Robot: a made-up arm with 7 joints.
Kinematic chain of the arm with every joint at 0, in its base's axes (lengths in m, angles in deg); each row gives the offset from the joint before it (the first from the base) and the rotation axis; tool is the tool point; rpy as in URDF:
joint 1: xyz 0.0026 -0.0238 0.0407 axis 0 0.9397 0.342
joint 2: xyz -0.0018 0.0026 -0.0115 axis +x
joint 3: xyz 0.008 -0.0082 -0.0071 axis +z
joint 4: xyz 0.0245 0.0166 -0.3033 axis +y
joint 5: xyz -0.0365 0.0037 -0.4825 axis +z
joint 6: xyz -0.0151 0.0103 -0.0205 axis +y
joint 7: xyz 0 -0.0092 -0.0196 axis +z
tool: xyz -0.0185 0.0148 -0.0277 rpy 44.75 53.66 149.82
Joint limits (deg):
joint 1: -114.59..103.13
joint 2: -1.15..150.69
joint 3: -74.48..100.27
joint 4: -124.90..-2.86
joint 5: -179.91..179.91
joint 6: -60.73..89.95
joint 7: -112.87..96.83
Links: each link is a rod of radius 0.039 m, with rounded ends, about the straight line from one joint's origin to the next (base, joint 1, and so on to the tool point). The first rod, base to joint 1, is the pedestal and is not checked.
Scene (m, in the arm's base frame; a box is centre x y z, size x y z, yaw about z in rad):
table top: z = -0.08
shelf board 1: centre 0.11 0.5 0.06 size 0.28 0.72 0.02 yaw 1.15
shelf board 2: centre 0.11 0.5 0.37 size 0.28 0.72 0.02 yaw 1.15
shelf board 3: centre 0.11 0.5 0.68 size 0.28 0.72 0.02 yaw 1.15
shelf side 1: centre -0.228 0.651 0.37 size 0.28 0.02 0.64 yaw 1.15
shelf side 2: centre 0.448 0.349 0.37 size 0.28 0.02 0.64 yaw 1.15
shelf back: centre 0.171 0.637 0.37 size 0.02 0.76 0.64 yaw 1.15
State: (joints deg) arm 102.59 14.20 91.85 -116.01 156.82 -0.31 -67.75
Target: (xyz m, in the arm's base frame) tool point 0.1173 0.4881 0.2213
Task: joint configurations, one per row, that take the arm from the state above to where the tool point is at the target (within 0.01 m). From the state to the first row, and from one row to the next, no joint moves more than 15 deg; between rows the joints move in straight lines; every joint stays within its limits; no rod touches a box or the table.
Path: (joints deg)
1: 102.77 25.29 92.34 -114.66 156.69 -0.27 -67.85
2: 102.95 36.37 92.83 -113.31 156.55 -0.22 -67.95
3: 103.13 47.46 93.32 -111.96 156.42 -0.18 -68.05

